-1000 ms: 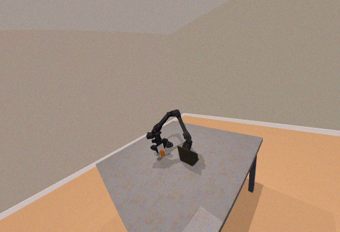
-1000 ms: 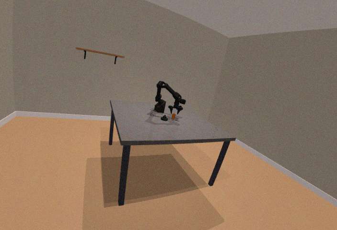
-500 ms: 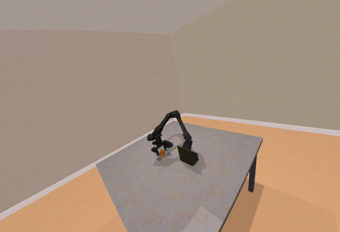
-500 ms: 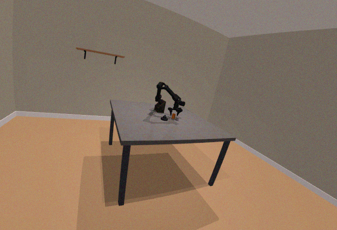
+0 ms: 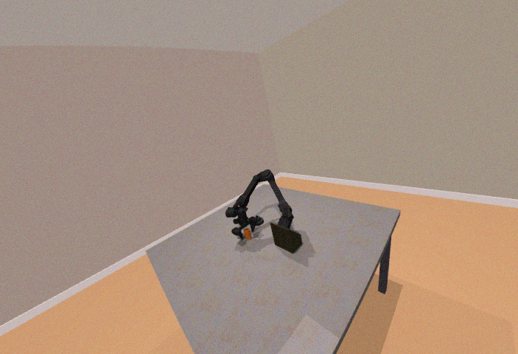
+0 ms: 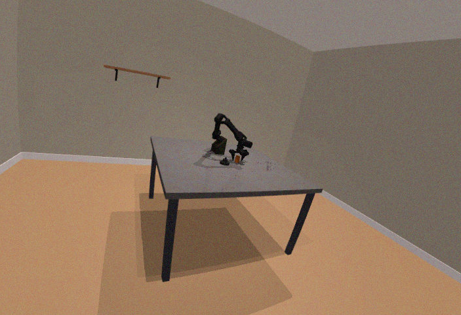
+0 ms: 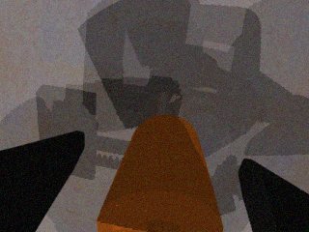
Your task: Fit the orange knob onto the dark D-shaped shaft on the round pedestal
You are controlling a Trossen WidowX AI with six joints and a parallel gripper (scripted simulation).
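Now: the pedestal with shaft 17 cm to the right of my gripper tip, 5 cm ahead of it and 2 cm above it. The rest, counted from my gripper tip: orange knob (2 cm above).
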